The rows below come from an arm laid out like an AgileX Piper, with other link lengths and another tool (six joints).
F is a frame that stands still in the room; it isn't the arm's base.
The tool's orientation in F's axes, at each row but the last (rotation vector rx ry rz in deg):
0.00 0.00 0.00
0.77 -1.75 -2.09
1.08 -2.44 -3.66
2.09 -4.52 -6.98
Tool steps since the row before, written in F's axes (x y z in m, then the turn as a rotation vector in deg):
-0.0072 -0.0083 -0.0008 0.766 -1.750 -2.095
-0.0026 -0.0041 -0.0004 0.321 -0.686 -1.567
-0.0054 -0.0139 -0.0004 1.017 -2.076 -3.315
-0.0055 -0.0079 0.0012 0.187 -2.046 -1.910
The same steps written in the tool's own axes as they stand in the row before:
-0.0072 -0.0083 -0.0008 0.766 -1.750 -2.095
-0.0025 -0.0042 -0.0003 0.298 -0.696 -1.567
-0.0045 -0.0142 0.0001 1.008 -2.074 -3.319
-0.0044 -0.0084 0.0019 0.290 -2.086 -1.853

